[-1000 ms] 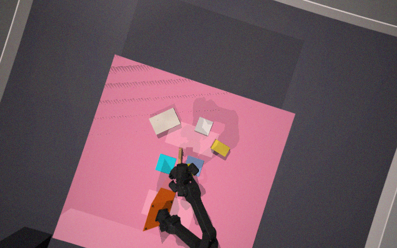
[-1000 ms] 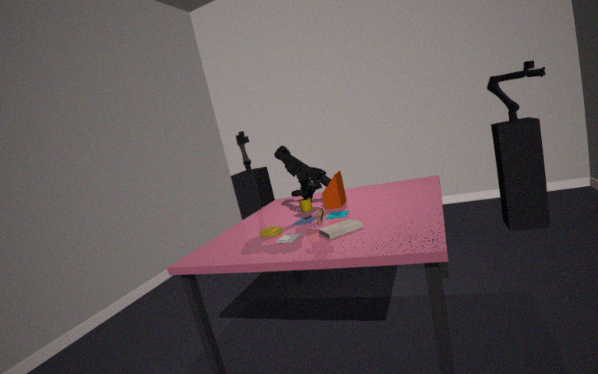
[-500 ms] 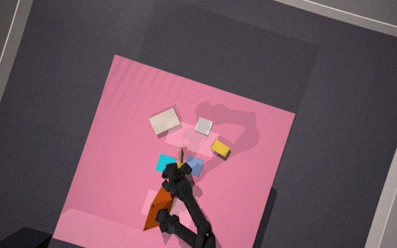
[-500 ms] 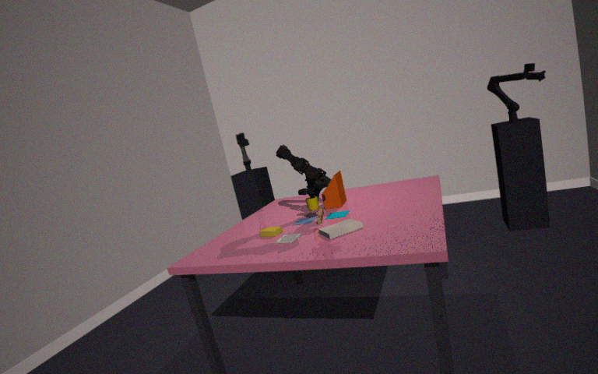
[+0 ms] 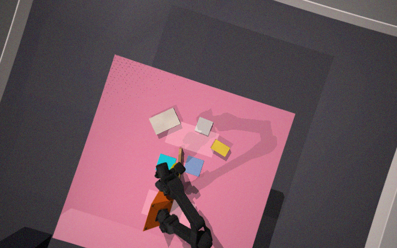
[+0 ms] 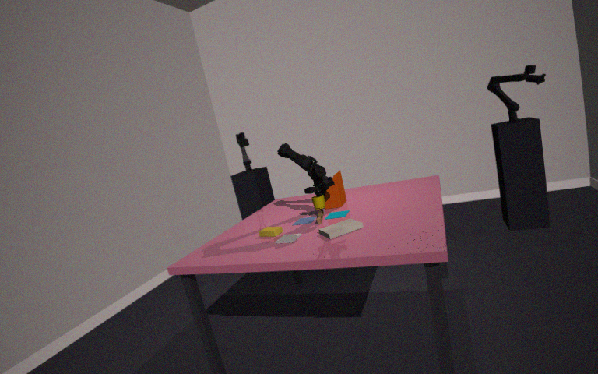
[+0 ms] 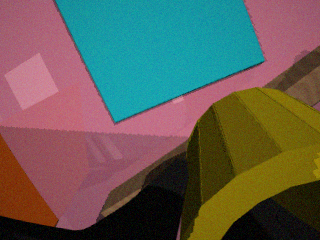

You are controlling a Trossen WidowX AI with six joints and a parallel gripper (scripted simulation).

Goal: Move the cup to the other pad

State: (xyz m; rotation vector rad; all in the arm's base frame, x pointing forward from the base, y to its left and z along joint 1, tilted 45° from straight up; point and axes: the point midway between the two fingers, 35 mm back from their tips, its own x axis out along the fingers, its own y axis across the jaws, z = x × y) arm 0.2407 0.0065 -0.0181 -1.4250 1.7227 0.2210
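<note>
My gripper tip is 70 mm to the right of the cyan pad and 100 mm above it. Round my gripper tip: yellow cup: 20 mm ahead, 20 mm to the right; then light grey tile: 330 mm ahead, 100 mm to the right, 90 mm below; then thin wooden bar: 30 mm ahead, 20 mm to the right, 90 mm below.
</note>
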